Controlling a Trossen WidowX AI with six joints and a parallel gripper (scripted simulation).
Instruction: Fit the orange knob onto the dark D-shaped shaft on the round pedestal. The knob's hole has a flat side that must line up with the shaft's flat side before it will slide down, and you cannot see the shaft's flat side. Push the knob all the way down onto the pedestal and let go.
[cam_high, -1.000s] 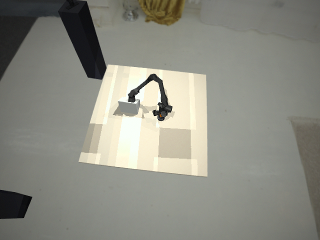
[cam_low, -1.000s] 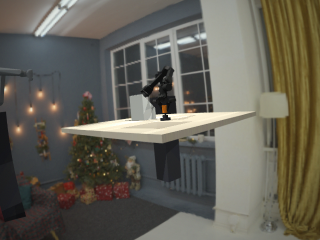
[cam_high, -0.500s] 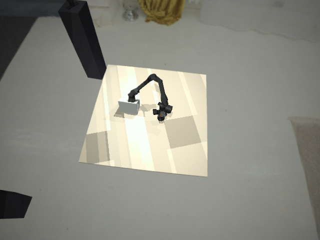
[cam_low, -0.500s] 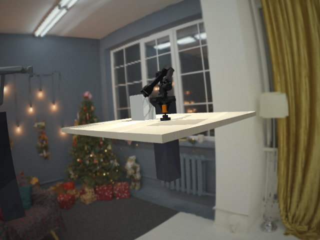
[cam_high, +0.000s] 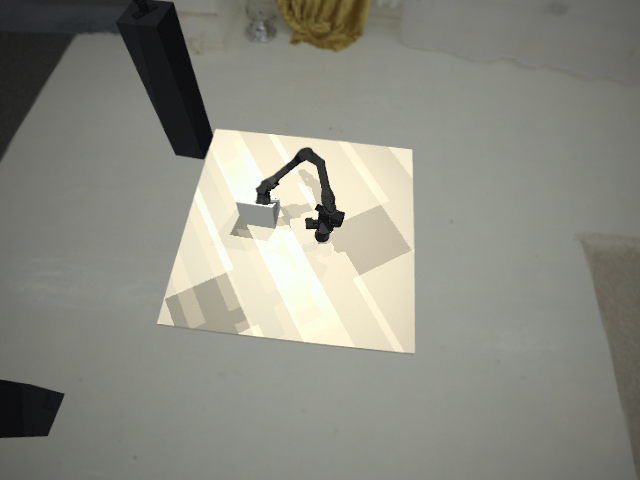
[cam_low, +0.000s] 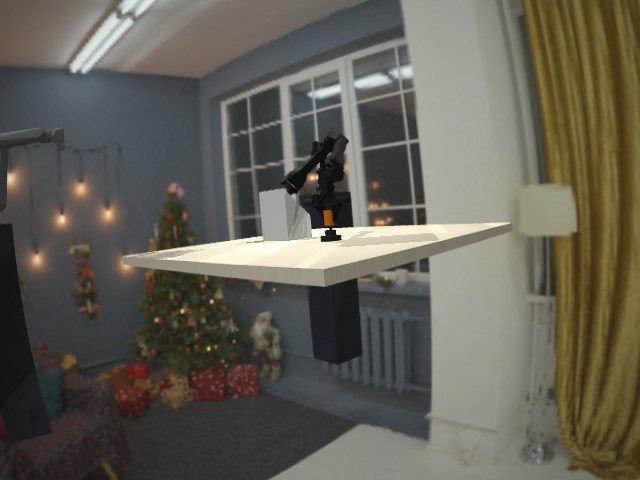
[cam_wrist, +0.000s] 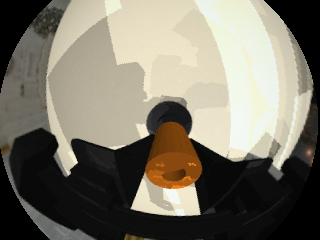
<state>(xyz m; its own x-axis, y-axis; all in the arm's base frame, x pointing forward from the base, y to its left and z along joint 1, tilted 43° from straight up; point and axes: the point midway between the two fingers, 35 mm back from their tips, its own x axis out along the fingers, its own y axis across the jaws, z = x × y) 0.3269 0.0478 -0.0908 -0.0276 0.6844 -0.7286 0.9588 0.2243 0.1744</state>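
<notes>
Right now my gripper tip is 20 mm below the orange knob. Also, from my gripper tip: dark round pedestal 40 mm below.
</notes>
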